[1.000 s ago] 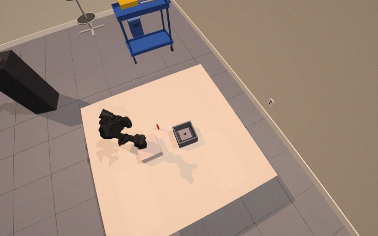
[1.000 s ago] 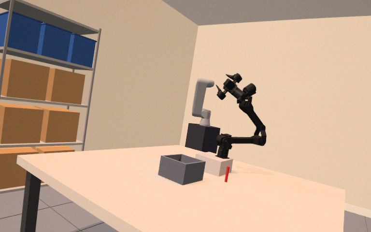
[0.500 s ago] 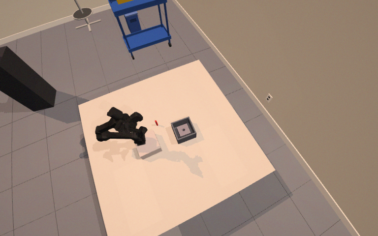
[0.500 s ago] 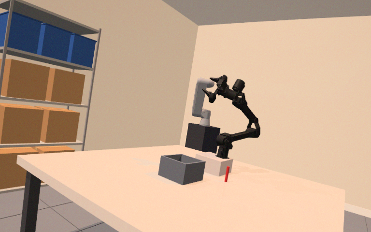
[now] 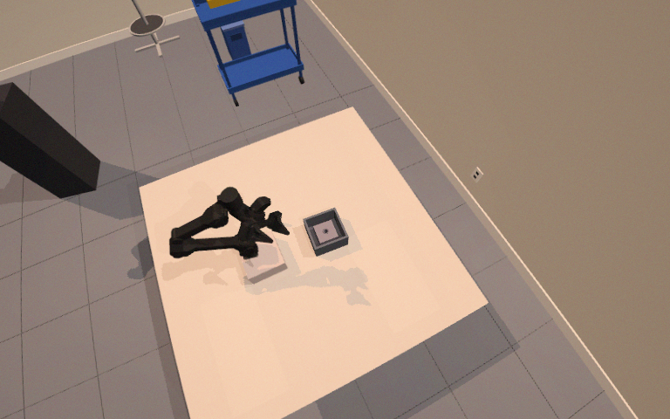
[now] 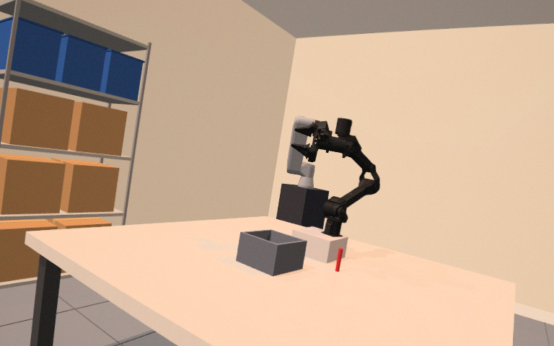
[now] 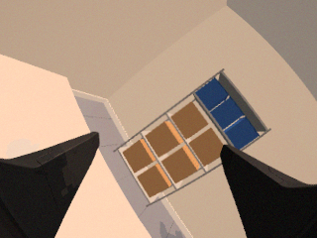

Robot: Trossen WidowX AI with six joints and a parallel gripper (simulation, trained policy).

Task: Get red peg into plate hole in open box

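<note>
My gripper tip is now 410 mm above the red peg, 280 mm to the right of it and 40 mm past it. From my gripper tip the other things lie so: grey box: 420 mm below, 170 mm ahead, 150 mm to the left.
</note>
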